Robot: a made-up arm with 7 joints.
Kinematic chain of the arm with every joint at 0, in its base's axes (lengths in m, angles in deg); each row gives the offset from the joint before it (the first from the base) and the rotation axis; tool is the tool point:
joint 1: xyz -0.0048 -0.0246 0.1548 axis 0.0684 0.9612 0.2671
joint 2: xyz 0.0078 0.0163 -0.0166 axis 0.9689 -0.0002 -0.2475
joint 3: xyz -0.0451 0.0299 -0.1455 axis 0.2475 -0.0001 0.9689
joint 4: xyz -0.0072 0.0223 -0.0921 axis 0.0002 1 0
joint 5: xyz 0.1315 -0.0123 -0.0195 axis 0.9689 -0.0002 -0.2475
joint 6: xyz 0.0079 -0.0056 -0.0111 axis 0.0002 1 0
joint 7: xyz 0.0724 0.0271 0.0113 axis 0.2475 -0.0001 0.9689
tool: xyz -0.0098 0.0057 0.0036
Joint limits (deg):
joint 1: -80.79..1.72
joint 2: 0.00..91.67
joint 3: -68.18..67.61
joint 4: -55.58..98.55
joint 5: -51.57..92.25
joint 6: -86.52..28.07
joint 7: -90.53..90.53
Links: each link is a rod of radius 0.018 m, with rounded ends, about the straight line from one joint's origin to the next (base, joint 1, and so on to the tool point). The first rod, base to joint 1, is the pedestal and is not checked.
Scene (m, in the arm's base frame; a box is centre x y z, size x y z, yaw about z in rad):
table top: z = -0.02
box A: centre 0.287 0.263 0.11 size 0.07 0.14 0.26 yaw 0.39
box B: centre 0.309 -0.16 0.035 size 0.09 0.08 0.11 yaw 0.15
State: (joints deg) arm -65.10 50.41 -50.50 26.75 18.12 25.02 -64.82
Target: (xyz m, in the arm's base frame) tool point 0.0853 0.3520 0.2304
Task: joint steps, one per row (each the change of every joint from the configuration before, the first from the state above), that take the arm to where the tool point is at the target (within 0.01 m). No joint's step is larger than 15 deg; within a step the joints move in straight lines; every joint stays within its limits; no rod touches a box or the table.
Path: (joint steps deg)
1: 9.27 8.25 1.48 -14.46 -6.16 -5.08 6.92
2: 9.27 8.25 1.47 -14.46 -6.17 -5.08 6.91
3: 9.28 8.26 1.48 -14.47 -6.16 -5.08 6.92
4: 9.27 8.25 1.48 -14.46 -6.17 -5.08 6.91
5: 9.27 8.25 1.48 -14.46 -6.16 -5.08 6.92
6: -4.61 -5.75 13.53 5.54 9.32 4.74 0.63
7: -4.61 -5.74 13.54 5.53 9.32 4.74 0.64
8: -4.61 -5.75 13.54 5.53 9.32 4.74 0.64
9: -4.61 -5.75 13.54 5.54 9.33 4.75 0.64
10: -4.61 -5.74 13.53 5.53 9.32 4.74 0.64
11: -4.61 -5.75 13.54 5.54 9.32 4.74 0.63
12: 3.68 0.17 9.83 7.92 -7.45 0.00 -11.86
13: 3.68 0.16 9.84 7.91 -7.45 0.00 -11.87
14: 3.68 0.16 9.83 7.92 -7.45 0.00 -11.87

